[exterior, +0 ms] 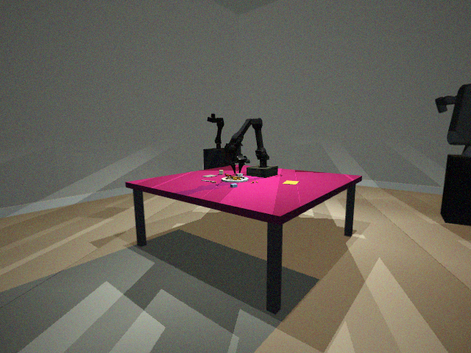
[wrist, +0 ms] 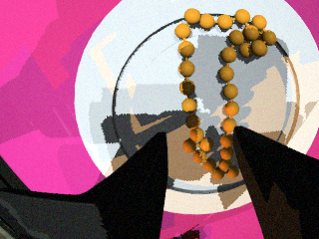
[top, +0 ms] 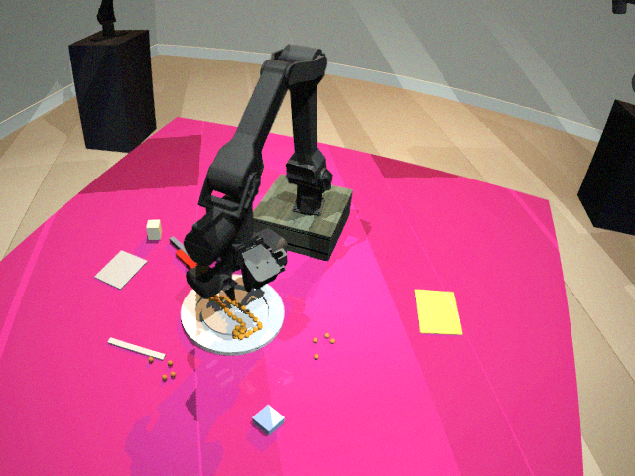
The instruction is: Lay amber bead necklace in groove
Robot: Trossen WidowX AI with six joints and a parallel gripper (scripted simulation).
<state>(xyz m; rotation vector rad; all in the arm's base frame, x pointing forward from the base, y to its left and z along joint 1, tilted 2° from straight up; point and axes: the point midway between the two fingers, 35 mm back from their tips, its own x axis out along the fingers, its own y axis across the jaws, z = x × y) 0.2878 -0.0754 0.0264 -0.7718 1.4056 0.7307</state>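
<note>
My gripper tip is now 1 cm short of the round bead board, 2 cm to the left of it and 4 cm above it. The rest, counted from my gripper tip: white block (15 cm behind, 7 cm to the right, 4 cm below); red-handled tool (13 cm behind, 17 cm to the right, 5 cm below); white strip (14 cm ahead, 17 cm to the right, 5 cm below).
</note>
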